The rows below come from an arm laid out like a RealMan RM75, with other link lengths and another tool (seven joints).
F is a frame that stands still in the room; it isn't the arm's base.
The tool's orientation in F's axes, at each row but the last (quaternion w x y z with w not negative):
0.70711, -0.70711, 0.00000, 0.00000
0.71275, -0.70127, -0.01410, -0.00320
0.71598, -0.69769, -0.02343, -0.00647
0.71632, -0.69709, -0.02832, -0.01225
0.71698, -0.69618, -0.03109, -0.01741
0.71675, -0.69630, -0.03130, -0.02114
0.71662, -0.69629, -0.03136, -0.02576
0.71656, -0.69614, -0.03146, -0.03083
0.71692, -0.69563, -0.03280, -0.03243
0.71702, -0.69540, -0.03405, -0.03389
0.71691, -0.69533, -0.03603, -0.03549
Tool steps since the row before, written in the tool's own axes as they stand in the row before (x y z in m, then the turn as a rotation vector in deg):
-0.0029, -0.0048, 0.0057, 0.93, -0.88, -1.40
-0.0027, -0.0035, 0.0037, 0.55, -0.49, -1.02
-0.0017, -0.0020, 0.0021, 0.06, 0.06, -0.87
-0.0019, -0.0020, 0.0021, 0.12, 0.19, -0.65
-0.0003, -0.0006, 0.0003, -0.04, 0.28, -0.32
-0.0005, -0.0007, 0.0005, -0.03, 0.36, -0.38
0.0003, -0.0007, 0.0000, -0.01, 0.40, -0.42
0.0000, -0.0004, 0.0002, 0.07, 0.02, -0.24
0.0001, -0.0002, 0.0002, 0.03, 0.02, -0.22
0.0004, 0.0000, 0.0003, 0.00, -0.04, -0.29
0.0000, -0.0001, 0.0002, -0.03, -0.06, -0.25
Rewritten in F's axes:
-0.0029, 0.0057, 0.0048, 0.93, -1.40, 0.88
-0.0028, 0.0036, 0.0035, 0.55, -1.02, 0.49
-0.0018, 0.0020, 0.0020, 0.08, -0.87, -0.08
-0.0021, 0.0020, 0.0019, 0.15, -0.64, -0.20
-0.0003, 0.0003, 0.0006, -0.01, -0.31, -0.29
-0.0006, 0.0005, 0.0007, 0.00, -0.37, -0.37
0.0002, 0.0000, 0.0007, 0.03, -0.41, -0.41
0.0000, 0.0002, 0.0004, 0.07, -0.24, -0.02
0.0001, 0.0002, 0.0002, 0.03, -0.22, -0.02
0.0004, 0.0003, 0.0000, 0.00, -0.29, 0.03
0.0000, 0.0002, 0.0001, -0.04, -0.25, 0.05

